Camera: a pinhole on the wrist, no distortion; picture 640 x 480 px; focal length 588.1 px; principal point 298.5 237.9 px. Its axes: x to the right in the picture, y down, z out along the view. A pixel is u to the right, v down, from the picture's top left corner.
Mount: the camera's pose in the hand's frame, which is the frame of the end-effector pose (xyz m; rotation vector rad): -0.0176 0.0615 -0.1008 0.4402 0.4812 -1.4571
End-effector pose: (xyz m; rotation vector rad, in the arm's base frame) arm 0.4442 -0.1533 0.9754 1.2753 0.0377 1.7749
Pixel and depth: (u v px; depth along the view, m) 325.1 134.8 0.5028
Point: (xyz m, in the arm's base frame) 0.8365 -0.2069 0.9339
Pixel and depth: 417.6 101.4 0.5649
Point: 0.9117 -0.1658 0.8516
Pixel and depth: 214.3 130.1 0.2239
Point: 0.5503 -0.2116 0.9662
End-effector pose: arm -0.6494 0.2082 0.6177 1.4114 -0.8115 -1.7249
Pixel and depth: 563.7 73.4 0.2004
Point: -0.6778 0.3265 0.5425
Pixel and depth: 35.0 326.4 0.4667
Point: -1.0546 0.1717 0.6454
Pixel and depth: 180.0 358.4 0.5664
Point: -1.1098 0.1928 0.5129
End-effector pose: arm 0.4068 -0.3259 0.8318 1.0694 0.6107 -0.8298
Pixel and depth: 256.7 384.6 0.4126
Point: 0.3606 -0.6262 0.7786
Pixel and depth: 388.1 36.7 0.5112
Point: 0.0775 -0.6107 0.9128
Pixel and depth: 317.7 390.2 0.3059
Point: 0.3623 -0.5103 0.7709
